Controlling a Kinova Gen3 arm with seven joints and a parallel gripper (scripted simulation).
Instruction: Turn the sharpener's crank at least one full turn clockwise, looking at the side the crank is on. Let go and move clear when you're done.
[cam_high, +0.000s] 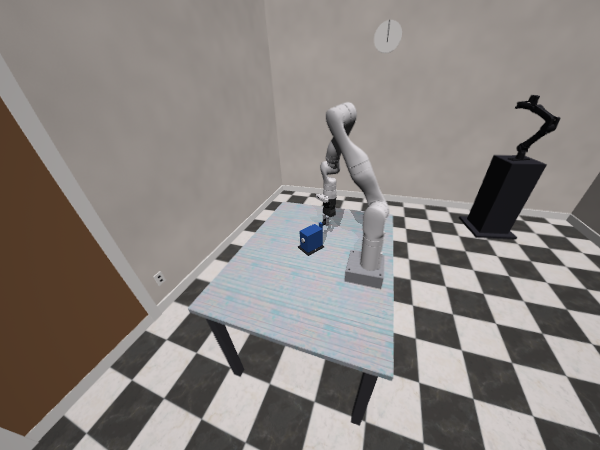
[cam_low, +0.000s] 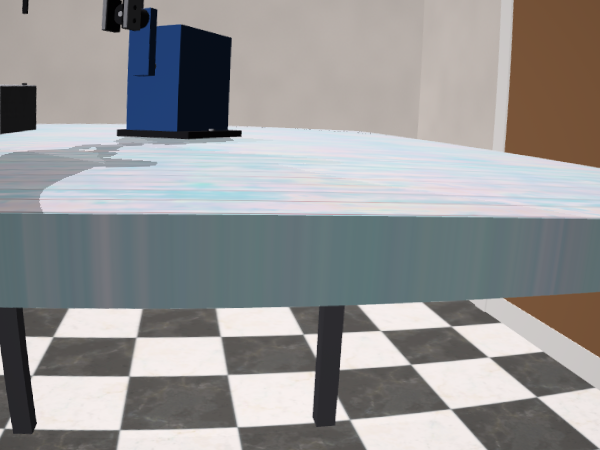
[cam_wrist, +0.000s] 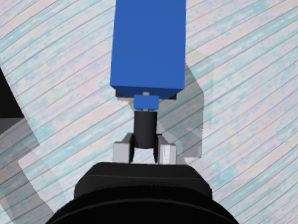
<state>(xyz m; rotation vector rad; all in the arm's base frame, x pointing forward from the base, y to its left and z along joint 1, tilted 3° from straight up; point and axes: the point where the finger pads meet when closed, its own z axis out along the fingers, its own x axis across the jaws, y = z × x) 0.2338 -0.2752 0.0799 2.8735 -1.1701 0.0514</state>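
My gripper is now 10 mm short of the black handle and 10 mm to the right of it. Also, from my hand: crank 20 mm ahead, 20 mm to the left, 10 mm below.
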